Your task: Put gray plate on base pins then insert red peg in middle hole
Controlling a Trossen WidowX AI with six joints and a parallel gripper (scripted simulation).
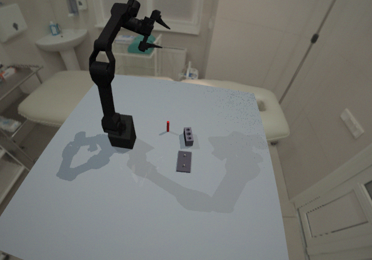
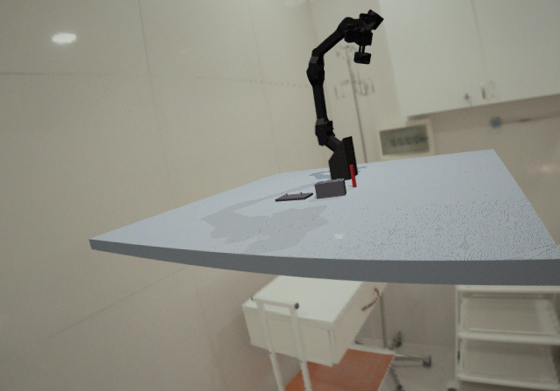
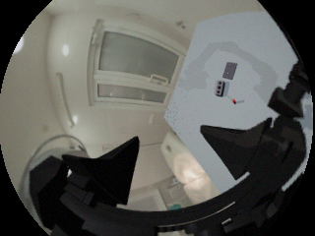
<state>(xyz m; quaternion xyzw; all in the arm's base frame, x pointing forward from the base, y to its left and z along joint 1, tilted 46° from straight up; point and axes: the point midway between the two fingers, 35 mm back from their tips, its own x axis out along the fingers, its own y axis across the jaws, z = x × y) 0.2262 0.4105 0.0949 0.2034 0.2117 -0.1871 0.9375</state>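
My gripper tip is 14 cm short of the gray plate, 18 cm to the left of it and 46 cm above it. Round my gripper tip: dark base (12 cm ahead, 33 cm to the right, 49 cm below); red peg (3 cm ahead, 13 cm to the right, 46 cm below).
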